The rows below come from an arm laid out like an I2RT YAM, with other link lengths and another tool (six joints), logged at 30 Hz.
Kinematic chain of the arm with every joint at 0, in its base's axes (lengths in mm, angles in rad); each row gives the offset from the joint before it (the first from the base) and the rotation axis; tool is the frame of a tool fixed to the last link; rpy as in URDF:
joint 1: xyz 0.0 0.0 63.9 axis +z
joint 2: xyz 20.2 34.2 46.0 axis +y
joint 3: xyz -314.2 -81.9 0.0 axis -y
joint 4: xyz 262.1 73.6 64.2 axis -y
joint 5: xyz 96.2 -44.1 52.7 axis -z
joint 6: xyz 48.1 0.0 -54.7 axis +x
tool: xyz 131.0 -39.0 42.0 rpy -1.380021 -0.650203 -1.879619
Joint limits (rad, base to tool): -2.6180..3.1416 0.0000..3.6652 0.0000..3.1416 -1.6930..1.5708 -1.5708..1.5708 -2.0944..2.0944
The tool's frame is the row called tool.
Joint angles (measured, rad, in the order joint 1, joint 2, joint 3, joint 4, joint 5, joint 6), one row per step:
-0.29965, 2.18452, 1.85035, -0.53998, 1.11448, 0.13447
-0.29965, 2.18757, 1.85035, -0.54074, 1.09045, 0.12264
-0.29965, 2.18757, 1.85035, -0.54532, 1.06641, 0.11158
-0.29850, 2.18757, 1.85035, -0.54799, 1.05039, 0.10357
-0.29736, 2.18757, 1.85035, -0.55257, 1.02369, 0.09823
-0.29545, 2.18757, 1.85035, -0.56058, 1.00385, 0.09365
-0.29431, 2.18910, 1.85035, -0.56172, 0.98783, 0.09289
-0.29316, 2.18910, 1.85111, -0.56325, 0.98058, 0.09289
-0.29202, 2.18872, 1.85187, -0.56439, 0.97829, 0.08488
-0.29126, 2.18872, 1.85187, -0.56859, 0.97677, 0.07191
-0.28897, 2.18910, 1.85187, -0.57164, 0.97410, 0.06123
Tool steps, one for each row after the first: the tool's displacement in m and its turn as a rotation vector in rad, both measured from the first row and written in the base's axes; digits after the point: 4 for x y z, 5 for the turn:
0.0040, 0.0000, -0.0051, 0.01861, 0.00929, 0.01949
0.0072, 0.0004, -0.0089, 0.03737, 0.01848, 0.03883
0.0098, 0.0013, -0.0114, 0.04966, 0.02482, 0.05317
0.0133, 0.0025, -0.0156, 0.07034, 0.02797, 0.07345
0.0159, 0.0042, -0.0193, 0.08719, 0.03522, 0.08966
0.0184, 0.0052, -0.0225, 0.09969, 0.03475, 0.10133
0.0196, 0.0061, -0.0234, 0.10520, 0.03384, 0.10713
0.0207, 0.0068, -0.0233, 0.10645, 0.04075, 0.11285
0.0215, 0.0074, -0.0240, 0.10831, 0.05632, 0.11946
0.0230, 0.0089, -0.0250, 0.11080, 0.06886, 0.12750

